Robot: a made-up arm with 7 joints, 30 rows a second.
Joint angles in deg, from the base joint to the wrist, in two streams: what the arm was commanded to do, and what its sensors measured. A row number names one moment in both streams.
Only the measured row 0 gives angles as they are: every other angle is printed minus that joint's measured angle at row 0.
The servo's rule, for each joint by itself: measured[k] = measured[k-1] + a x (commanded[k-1-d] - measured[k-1]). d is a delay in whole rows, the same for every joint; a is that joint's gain. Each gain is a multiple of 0.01, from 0.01 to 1. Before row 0 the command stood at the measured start. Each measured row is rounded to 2 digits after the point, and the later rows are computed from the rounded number. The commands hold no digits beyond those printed.
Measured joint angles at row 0:
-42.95, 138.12, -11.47, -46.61, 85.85, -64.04, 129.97
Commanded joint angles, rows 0 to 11:
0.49, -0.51, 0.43, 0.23, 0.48, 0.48, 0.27
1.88, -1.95, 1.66, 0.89, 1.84, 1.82, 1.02
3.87, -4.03, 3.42, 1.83, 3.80, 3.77, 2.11
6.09, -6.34, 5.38, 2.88, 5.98, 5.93, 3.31
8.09, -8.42, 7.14, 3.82, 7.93, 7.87, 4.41
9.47, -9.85, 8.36, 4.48, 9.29, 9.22, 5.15
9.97, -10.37, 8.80, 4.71, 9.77, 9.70, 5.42
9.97, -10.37, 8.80, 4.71, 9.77, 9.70, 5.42
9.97, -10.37, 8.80, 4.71, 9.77, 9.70, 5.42
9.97, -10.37, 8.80, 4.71, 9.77, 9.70, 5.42
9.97, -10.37, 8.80, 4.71, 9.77, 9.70, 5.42
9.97, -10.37, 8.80, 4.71, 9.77, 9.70, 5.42
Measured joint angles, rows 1 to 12:
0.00, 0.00, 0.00, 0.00, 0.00, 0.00, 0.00
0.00, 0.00, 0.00, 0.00, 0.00, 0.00, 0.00
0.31, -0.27, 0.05, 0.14, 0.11, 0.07, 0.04
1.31, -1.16, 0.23, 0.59, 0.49, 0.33, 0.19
2.95, -2.68, 0.58, 1.33, 1.22, 0.85, 0.48
4.96, -4.62, 1.11, 2.26, 2.27, 1.61, 0.90
6.96, -6.63, 1.77, 3.20, 3.52, 2.55, 1.43
8.57, -8.34, 2.49, 3.97, 4.79, 3.55, 1.99
9.47, -9.42, 3.18, 4.41, 5.89, 4.47, 2.50
9.79, -9.92, 3.80, 4.59, 6.74, 5.25, 2.94
9.91, -10.16, 4.35, 4.66, 7.41, 5.92, 3.31
9.95, -10.27, 4.84, 4.69, 7.93, 6.49, 3.63
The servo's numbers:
d 2
a 0.64 0.53 0.11 0.60 0.22 0.15 0.15

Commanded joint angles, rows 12 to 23:
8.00, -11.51, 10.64, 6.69, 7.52, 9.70, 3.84
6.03, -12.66, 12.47, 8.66, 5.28, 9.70, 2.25
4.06, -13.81, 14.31, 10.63, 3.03, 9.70, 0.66
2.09, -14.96, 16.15, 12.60, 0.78, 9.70, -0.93
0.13, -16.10, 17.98, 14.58, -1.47, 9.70, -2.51
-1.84, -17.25, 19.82, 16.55, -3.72, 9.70, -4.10
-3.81, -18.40, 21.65, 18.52, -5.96, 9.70, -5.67
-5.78, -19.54, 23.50, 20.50, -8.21, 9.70, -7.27
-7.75, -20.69, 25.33, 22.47, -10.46, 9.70, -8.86
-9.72, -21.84, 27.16, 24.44, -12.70, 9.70, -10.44
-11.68, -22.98, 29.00, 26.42, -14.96, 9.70, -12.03
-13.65, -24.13, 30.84, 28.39, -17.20, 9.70, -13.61
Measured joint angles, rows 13 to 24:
9.96, -10.32, 5.28, 4.70, 8.33, 6.97, 3.90
9.97, -10.35, 5.67, 4.71, 8.65, 7.38, 4.13
8.71, -10.96, 6.22, 5.90, 8.40, 7.73, 4.09
6.99, -11.86, 6.91, 7.56, 7.71, 8.03, 3.81
5.11, -12.89, 7.72, 9.40, 6.68, 8.28, 3.34
3.18, -13.99, 8.65, 11.32, 5.38, 8.49, 2.70
1.23, -15.11, 9.68, 13.28, 3.87, 8.67, 1.92
-0.73, -16.24, 10.80, 15.24, 2.20, 8.82, 1.02
-2.70, -17.38, 11.99, 17.21, 0.40, 8.95, 0.02
-4.67, -18.52, 13.26, 19.18, -1.49, 9.06, -1.07
-6.64, -19.67, 14.59, 21.15, -3.46, 9.16, -2.24
-8.61, -20.82, 15.97, 23.12, -5.49, 9.24, -3.47

